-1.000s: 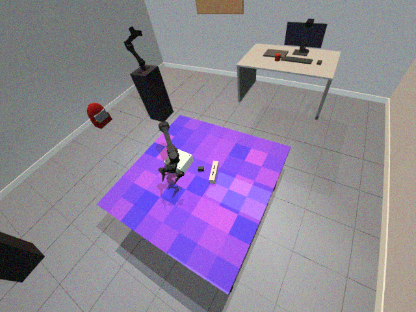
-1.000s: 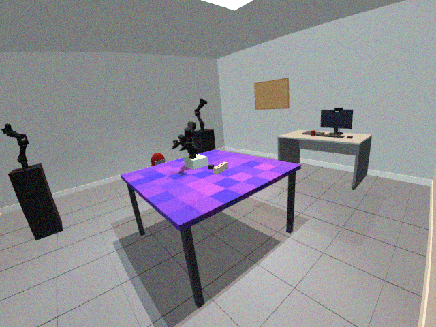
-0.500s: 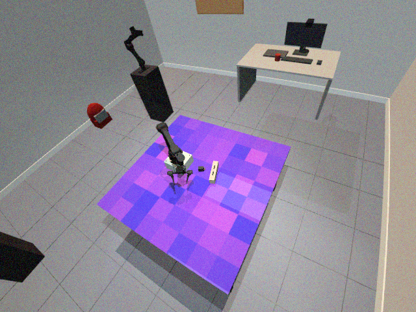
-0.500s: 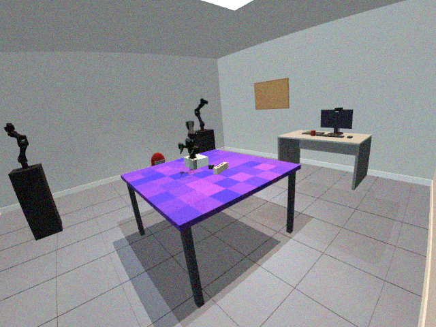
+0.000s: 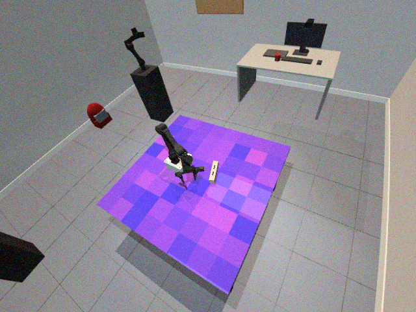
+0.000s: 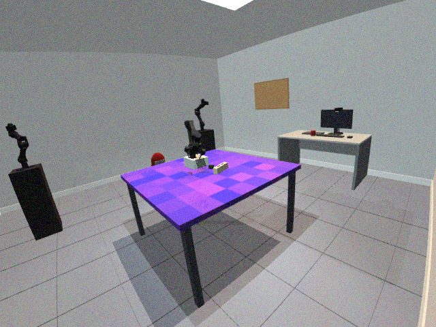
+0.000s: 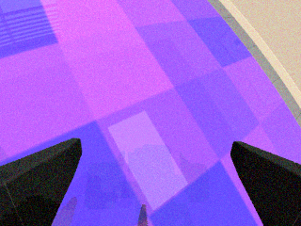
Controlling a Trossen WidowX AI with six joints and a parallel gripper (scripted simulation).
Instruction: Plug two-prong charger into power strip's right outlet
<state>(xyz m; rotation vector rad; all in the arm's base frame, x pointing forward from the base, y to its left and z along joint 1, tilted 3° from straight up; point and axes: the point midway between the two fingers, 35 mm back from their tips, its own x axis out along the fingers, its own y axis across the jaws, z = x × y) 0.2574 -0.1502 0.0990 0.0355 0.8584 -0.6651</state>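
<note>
The two-prong charger lies 4 cm behind my gripper tip, 23 cm to the left of it and 15 cm below it.
</note>
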